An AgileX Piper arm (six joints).
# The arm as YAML. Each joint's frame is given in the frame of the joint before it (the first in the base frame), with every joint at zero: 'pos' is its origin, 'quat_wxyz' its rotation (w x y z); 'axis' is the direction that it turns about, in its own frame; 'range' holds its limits. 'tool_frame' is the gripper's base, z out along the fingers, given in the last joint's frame.
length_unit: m
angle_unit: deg
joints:
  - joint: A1
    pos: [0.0, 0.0, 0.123]
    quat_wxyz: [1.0, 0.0, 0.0, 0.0]
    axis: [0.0, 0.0, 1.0]
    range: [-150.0, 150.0]
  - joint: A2
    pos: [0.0, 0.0, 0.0]
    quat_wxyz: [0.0, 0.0, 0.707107, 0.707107]
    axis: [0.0, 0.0, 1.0]
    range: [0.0, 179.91]
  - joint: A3
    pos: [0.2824, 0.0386, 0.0]
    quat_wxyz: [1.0, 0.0, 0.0, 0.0]
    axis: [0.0, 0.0, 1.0]
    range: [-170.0, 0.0]
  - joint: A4
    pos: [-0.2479, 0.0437, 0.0]
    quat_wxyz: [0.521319, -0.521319, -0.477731, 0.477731]
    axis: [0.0, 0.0, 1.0]
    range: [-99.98, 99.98]
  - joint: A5
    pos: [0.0, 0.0, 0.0]
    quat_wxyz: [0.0, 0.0, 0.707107, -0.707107]
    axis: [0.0, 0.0, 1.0]
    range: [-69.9, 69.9]
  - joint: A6
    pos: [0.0, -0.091, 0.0]
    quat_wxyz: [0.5, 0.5, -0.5, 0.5]
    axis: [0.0, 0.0, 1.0]
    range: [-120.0, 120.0]
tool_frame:
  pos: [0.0, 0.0, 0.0]
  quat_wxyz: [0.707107, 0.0, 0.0, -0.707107]
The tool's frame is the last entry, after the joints.
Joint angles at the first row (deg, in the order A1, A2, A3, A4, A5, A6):
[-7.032 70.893 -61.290 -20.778 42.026 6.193]
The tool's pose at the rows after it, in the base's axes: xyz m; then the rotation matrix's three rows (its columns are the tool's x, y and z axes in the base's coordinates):
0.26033, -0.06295, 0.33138; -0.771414, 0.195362, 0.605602; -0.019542, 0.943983, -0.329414; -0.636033, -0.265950, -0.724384
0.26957, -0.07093, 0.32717; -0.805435, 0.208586, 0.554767; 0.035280, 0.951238, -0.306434; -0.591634, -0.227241, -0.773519
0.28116, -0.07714, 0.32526; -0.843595, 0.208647, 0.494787; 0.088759, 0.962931, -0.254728; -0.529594, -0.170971, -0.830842
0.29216, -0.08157, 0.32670; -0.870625, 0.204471, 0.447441; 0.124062, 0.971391, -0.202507; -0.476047, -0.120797, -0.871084
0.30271, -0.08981, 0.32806; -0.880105, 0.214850, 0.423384; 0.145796, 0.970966, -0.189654; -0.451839, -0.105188, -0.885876
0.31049, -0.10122, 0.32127; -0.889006, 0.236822, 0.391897; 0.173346, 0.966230, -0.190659; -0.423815, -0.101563, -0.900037
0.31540, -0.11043, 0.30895; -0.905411, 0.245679, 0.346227; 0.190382, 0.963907, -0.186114; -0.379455, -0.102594, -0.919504
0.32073, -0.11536, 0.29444; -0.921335, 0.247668, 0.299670; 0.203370, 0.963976, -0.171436; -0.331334, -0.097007, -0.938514
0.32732, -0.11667, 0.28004; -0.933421, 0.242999, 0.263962; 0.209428, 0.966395, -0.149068; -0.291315, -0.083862, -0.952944
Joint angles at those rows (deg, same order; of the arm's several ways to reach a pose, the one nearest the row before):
[-9.128 73.385 -61.715 -19.591 43.116 6.195]
[-11.115 76.522 -64.462 -15.609 46.054 3.908]
[-12.872 80.326 -68.734 -10.254 50.879 0.635]
[-14.097 83.732 -73.289 -6.077 55.682 -1.848]
[-15.356 86.693 -77.041 -4.783 58.070 -2.786]
[-16.971 89.398 -78.805 -4.552 58.922 -3.035]
[-18.228 91.796 -79.196 -4.551 59.647 -3.587]
[-18.775 94.202 -79.199 -4.353 60.209 -3.816]
[-18.775 96.581 -79.198 -3.708 60.306 -4.033]

